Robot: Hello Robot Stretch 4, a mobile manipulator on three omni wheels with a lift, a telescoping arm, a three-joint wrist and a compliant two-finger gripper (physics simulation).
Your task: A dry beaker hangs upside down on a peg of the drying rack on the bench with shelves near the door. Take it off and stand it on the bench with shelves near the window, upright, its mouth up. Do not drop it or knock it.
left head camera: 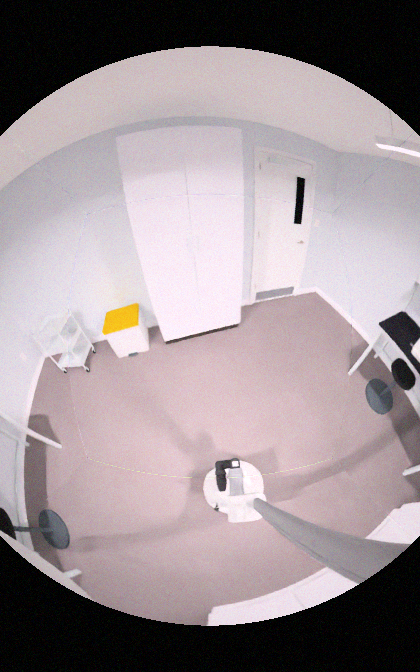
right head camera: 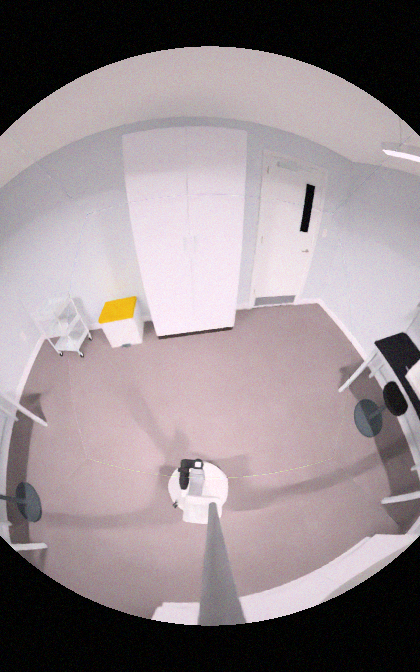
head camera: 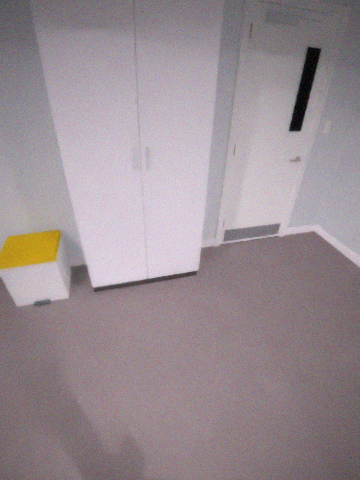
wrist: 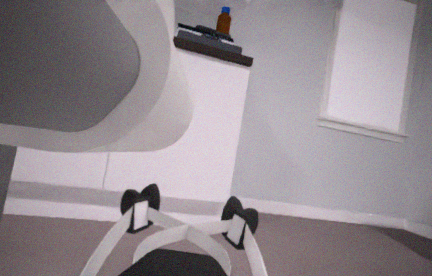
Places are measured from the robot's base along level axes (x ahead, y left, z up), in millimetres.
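Pixels of known places: gripper, fingertip midpoint: (wrist: 191, 206).
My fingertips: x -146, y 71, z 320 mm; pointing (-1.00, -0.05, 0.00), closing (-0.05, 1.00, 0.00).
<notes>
Ahead of a thing's pixels: the offset from my fingertips to its top centre. "pt": to the spot under its first point.
The beaker and the drying rack do not show in any view. A black-topped bench (left head camera: 400, 327) (right head camera: 397, 345) stands at the right edge of both side head views, on the door's side; part of it shows. Another bench shows in part at the left edge of those views, with its white leg (left head camera: 42, 437) (right head camera: 27, 413); its top is cut off. My gripper (wrist: 191, 206) is open and empty in the wrist view, its fingertips well apart, far from both benches.
Ahead are a tall white cabinet (head camera: 130, 150), a door (head camera: 265, 150) and a yellow-lidded bin @(1683 mm ahead, 1027 mm left, 102 mm up) (head camera: 32, 248). A wheeled cart (left head camera: 75, 357) stands left. Stool bases (left head camera: 379, 396) (right head camera: 28, 501) stand by the benches. The wrist view shows a dark counter (wrist: 212, 51), brown bottle @(pt 1343 mm back, 53 mm right, 856 mm up) (wrist: 224, 23) and window (wrist: 370, 65).
</notes>
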